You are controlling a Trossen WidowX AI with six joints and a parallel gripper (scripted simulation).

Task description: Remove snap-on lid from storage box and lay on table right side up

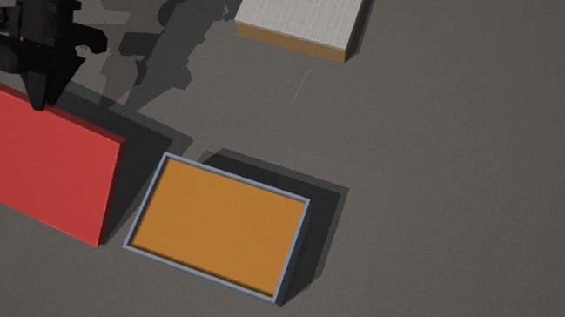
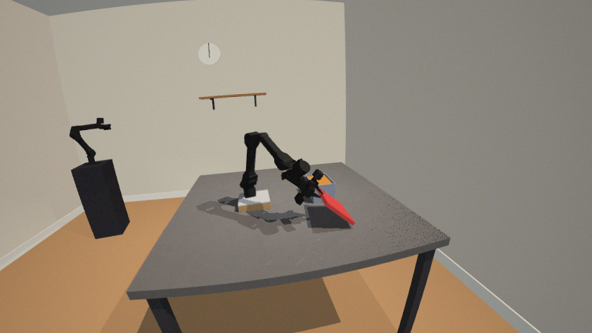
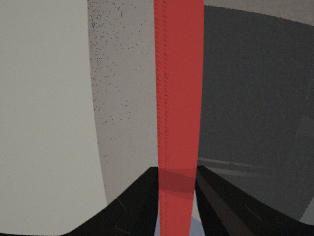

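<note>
Now: the red lid 6 cm ahead of my gripper tip, 2 cm to the right of it and 5 cm below it. Round my gripper tip: grey-blue storage box 13 cm ahead, 25 cm to the left, 7 cm below.
</note>
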